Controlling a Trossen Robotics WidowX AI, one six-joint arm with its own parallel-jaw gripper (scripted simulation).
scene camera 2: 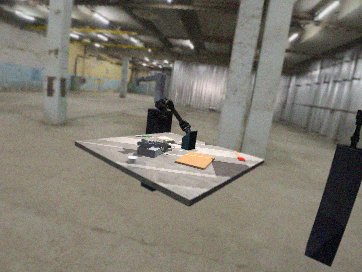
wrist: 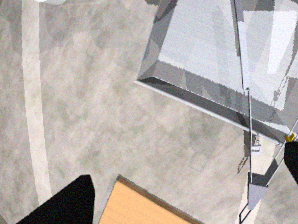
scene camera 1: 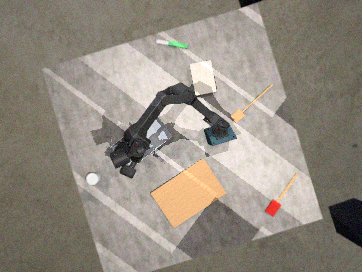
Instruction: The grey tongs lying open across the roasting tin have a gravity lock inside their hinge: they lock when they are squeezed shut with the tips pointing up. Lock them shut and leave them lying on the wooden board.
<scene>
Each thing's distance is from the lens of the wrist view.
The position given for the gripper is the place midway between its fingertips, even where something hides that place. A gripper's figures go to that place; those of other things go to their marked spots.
gripper (wrist: 192, 169): 10 cm
grey roasting tin (wrist: 195, 59): 31 cm
</scene>
